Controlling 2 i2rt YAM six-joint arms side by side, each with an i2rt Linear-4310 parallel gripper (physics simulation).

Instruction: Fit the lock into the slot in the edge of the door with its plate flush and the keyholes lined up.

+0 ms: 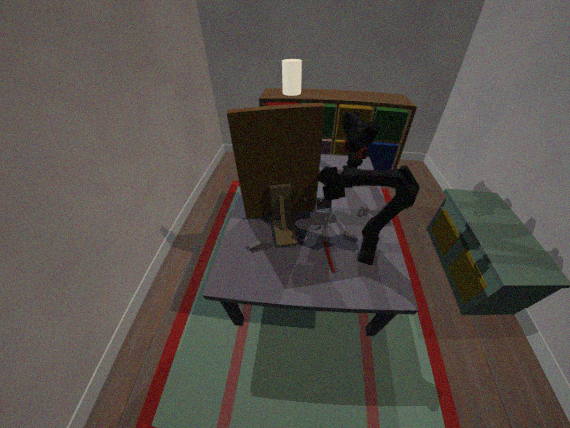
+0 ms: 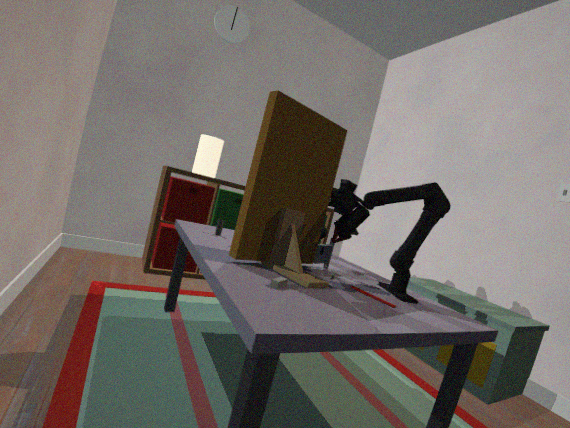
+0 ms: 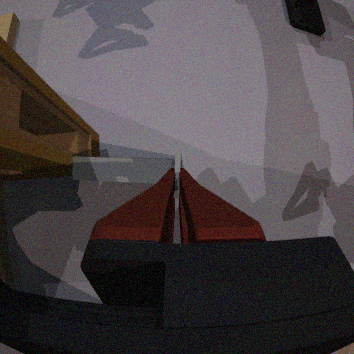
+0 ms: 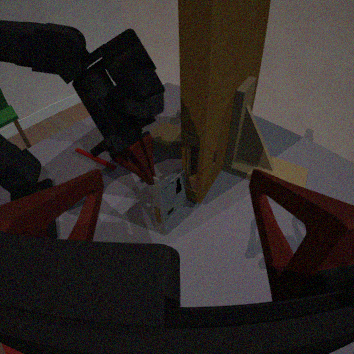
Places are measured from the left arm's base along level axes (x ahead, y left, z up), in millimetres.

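Where they show: left gripper, fingertip midpoint: (image 2: 332, 241) (image 3: 176, 176) (image 4: 152, 182); right gripper, fingertip midpoint: (image 1: 347, 154) (image 4: 176, 176); left arm's base at its link origin: (image 1: 368, 247) (image 2: 396, 293).
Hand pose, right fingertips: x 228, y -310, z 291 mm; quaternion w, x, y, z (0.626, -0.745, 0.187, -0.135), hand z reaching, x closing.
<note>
Things, the pixels of their top centre, and the offset from my right fingertips. "pt": a spot on its surface instead.
- brown door at its top centre: (image 2: 312, 112) (image 1: 276, 107) 267 mm ahead, 265 mm left, 290 mm up
- small keyhole at a spot on its surface: (image 4: 215, 156) pt 174 mm ahead, 180 mm left, 191 mm down
- grey lock at its top centre: (image 3: 123, 155) (image 4: 167, 167) (image 2: 327, 236) (image 1: 325, 192) 58 mm ahead, 158 mm left, 151 mm down
- small block at its top centre: (image 2: 280, 279) (image 1: 255, 244) 281 mm ahead, 523 mm left, 269 mm down
- red rod at its top centre: (image 4: 93, 156) (image 2: 372, 295) (image 1: 328, 255) 60 mm back, 435 mm left, 285 mm down
The brown door (image 1: 275, 160) (image 2: 305, 160) (image 4: 215, 75) stands upright on the table. Its slot (image 3: 42, 117) (image 4: 193, 155) is a dark opening in the edge, and a small keyhole (image 4: 215, 156) shows in its face. My left gripper (image 3: 176, 176) (image 4: 152, 182) (image 2: 334, 239) is shut on the grey lock (image 3: 125, 169) (image 4: 169, 197) (image 2: 325, 251) at its thin plate. The lock is upright, its case toward the door edge and outside the slot; I cannot tell whether it touches the door. My right gripper (image 4: 176, 176) (image 1: 353, 149) is open and empty, back from the lock.
Wooden feet (image 1: 286, 237) (image 2: 305, 279) support the door. A small block (image 1: 257, 247) (image 2: 279, 282) lies beside them. A red rod (image 1: 330, 257) (image 2: 372, 296) (image 4: 95, 157) lies on the table near the left arm's base. A green cabinet (image 1: 510, 240) stands at the right.
</note>
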